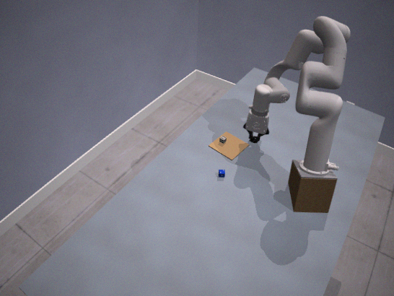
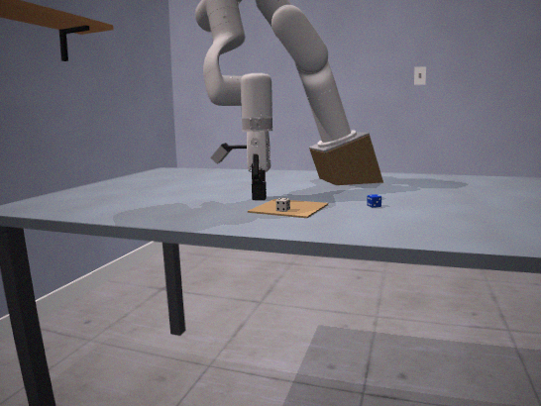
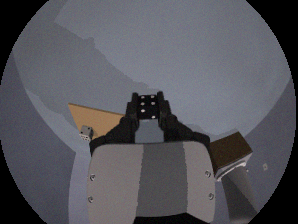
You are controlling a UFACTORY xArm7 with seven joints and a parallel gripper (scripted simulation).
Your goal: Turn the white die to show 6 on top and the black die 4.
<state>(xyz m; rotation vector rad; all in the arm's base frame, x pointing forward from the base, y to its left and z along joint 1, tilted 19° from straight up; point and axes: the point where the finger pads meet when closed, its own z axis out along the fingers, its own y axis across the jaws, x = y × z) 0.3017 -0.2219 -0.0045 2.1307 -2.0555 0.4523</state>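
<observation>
My gripper is now 1 cm above the black die. Also, from my hand: blue die: 7 cm ahead, 28 cm to the left, 1 cm below; white die: 14 cm ahead, 7 cm to the left, 1 cm below; mat: 10 cm ahead, 8 cm to the left, 2 cm below.
</observation>
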